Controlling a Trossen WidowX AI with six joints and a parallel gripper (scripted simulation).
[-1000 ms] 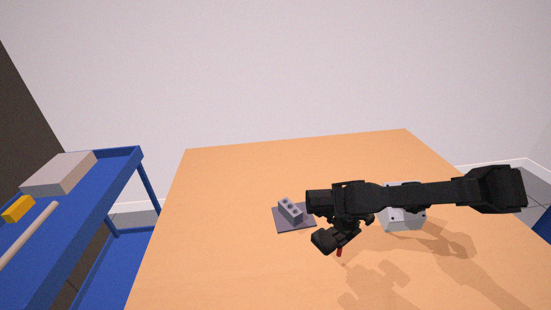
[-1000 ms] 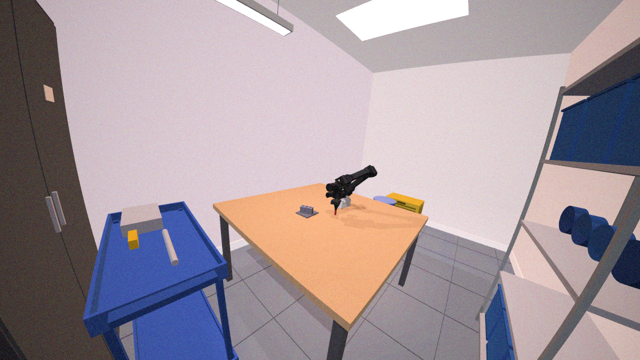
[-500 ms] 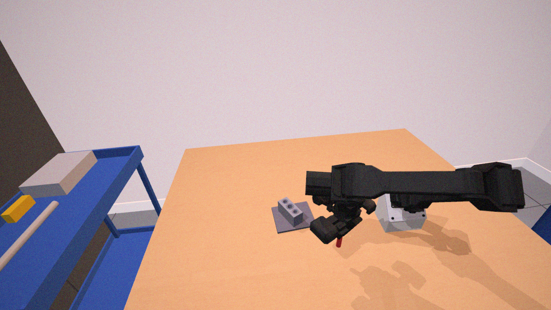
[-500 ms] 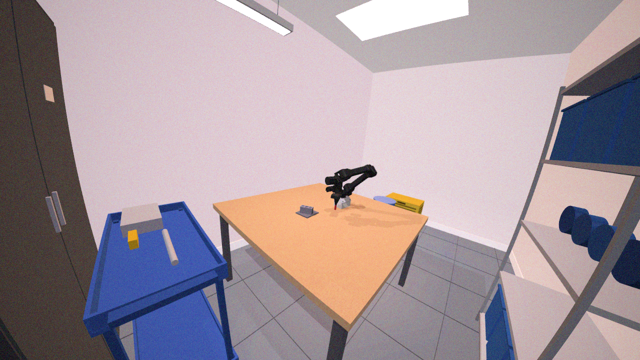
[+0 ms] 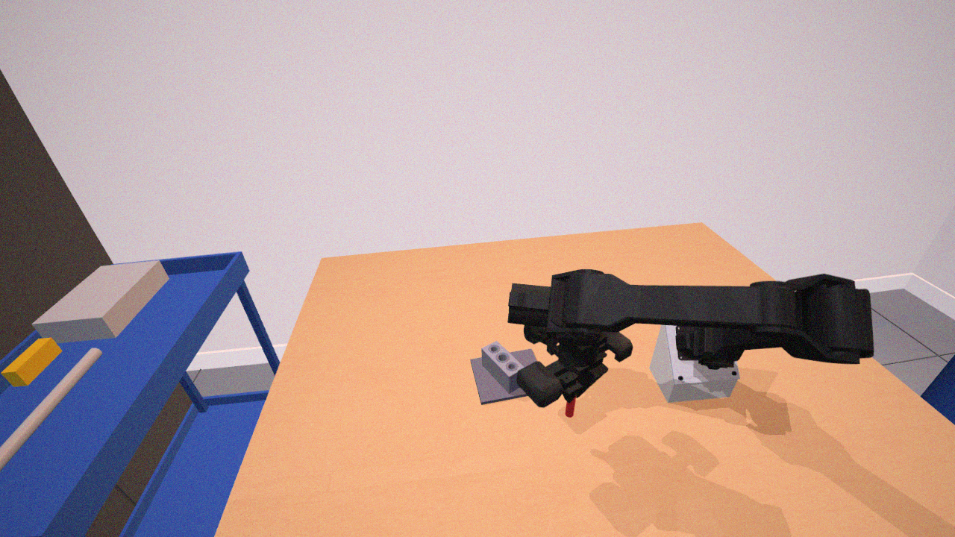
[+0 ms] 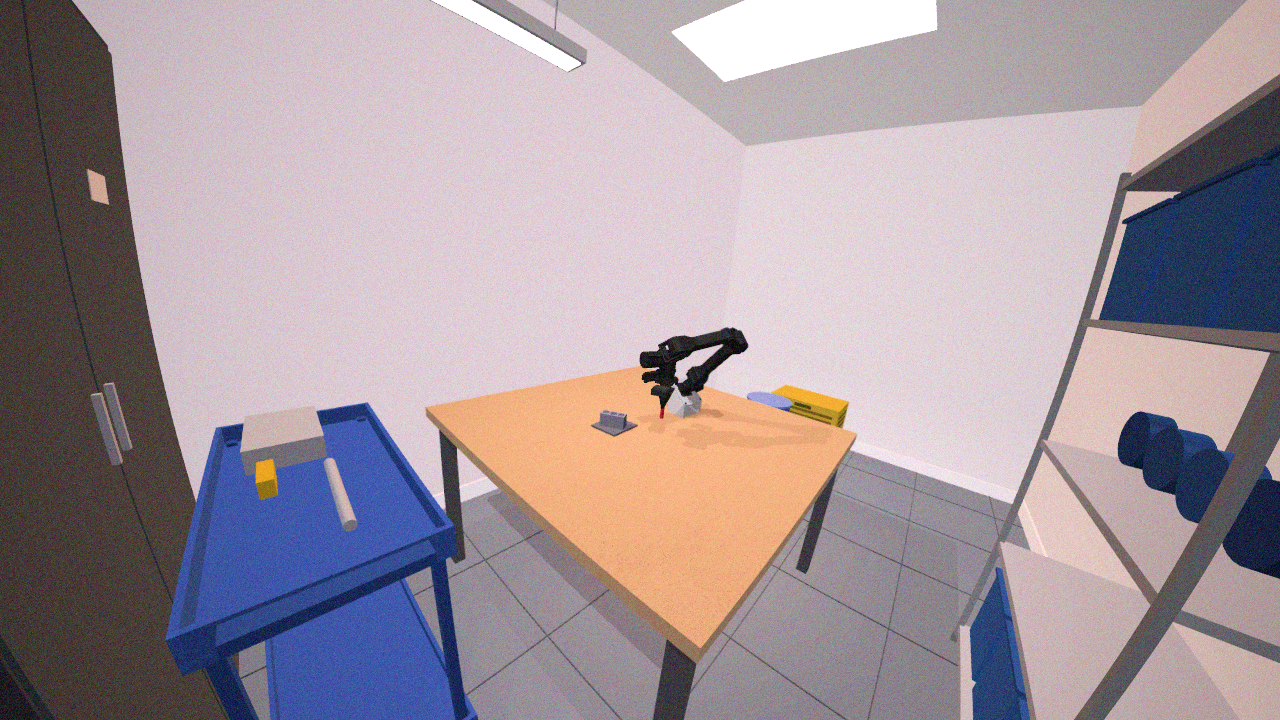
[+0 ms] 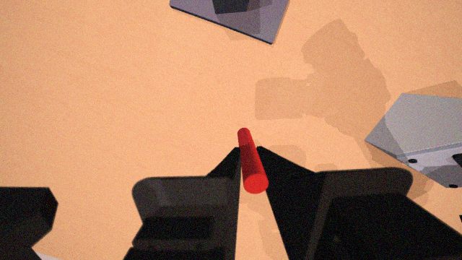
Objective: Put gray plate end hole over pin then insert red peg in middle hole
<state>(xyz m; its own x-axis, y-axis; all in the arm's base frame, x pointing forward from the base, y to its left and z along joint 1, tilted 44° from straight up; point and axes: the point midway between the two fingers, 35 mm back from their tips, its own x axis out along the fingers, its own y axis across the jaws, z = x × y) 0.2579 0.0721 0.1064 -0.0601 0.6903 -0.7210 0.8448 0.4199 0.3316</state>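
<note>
The gray plate is 15 cm to the right of my gripper tip, 11 cm ahead of it and 7 cm below it. The rest, counted from my gripper tip: dark flat base (14 cm to the right, 11 cm below, 9 cm ahead); then red peg (right at my gripper tip).
</note>
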